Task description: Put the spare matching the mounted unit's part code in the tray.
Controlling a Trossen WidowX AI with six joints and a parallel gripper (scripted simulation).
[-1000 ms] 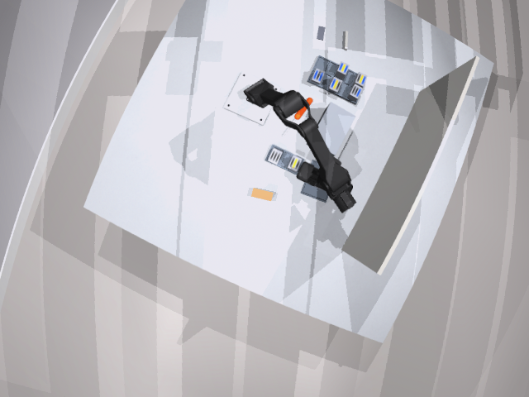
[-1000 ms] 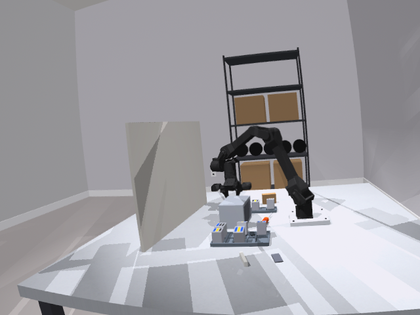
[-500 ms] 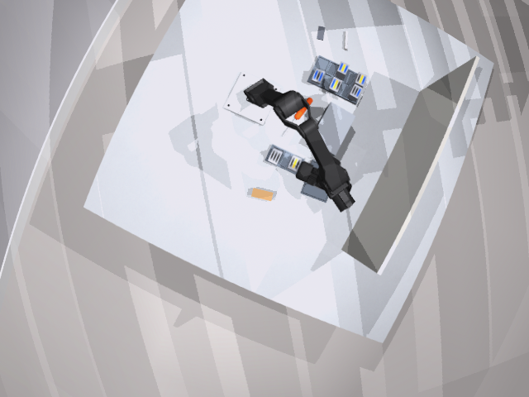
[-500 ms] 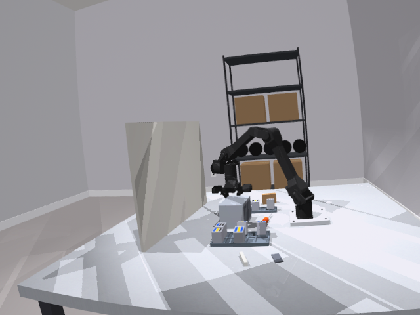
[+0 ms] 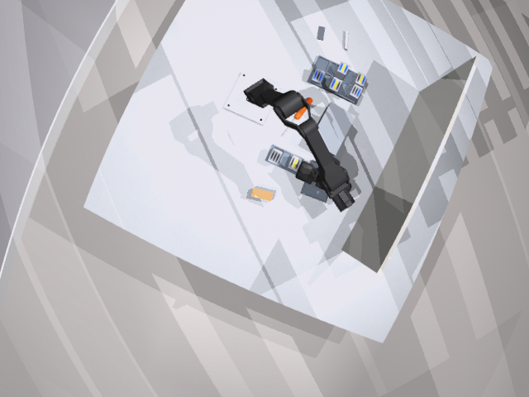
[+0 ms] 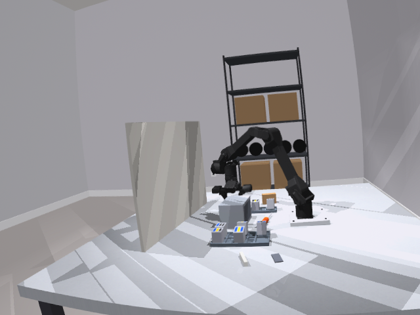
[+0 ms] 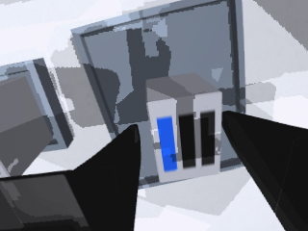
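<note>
Now: gripper tip 2 cm above the shallow grey tray. Round my gripper tip: tan block 16 cm behind, 13 cm to the right; tall white panel 21 cm ahead, 20 cm above, 17 cm to the left; mounted unit 19 cm to the left, 5 cm behind, 3 cm above.
</note>
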